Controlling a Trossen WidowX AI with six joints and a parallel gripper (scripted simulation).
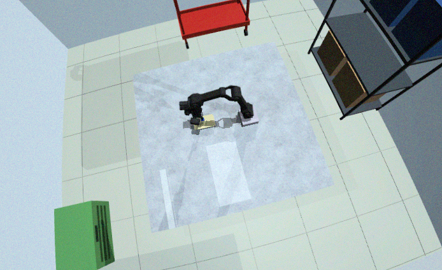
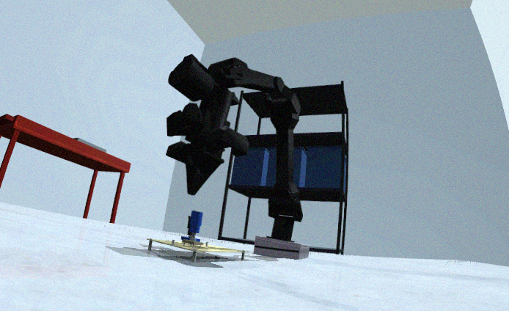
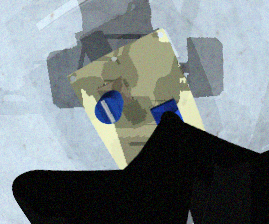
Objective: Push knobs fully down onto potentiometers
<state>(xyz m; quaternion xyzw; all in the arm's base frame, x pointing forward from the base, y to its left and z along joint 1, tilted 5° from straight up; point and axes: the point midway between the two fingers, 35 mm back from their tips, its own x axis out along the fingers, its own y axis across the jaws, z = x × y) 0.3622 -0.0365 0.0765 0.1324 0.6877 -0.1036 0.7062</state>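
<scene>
Right now my gripper tip is 40 mm above the knob, 30 mm to the right of it and 10 mm short of it.
</scene>
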